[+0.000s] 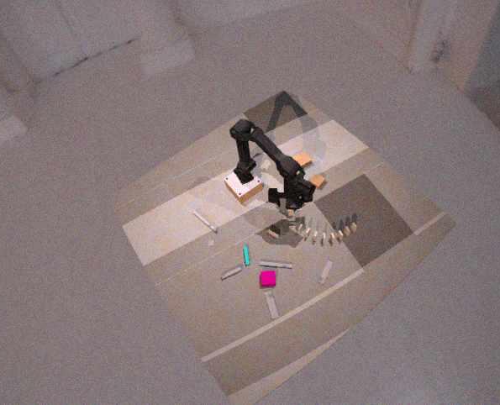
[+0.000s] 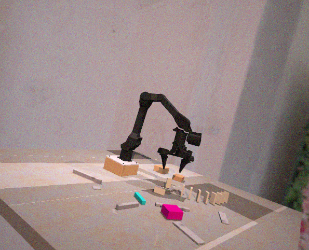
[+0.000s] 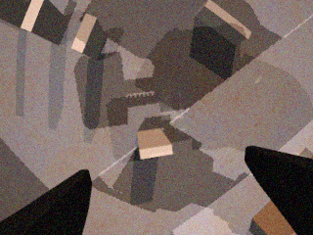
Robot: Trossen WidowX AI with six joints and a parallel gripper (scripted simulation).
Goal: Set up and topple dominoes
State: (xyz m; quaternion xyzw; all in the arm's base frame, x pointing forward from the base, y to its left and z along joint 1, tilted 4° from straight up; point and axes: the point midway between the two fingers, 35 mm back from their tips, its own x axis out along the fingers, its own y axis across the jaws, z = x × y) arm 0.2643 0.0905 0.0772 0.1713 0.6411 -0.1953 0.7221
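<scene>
Now: the teal bar 270 mm to the right of my gripper tip, 80 mm below it and 70 mm ahead of it. The rest, counted from my gripper tip: magenta block (240 mm to the right, 220 mm ahead, 80 mm below).
</scene>
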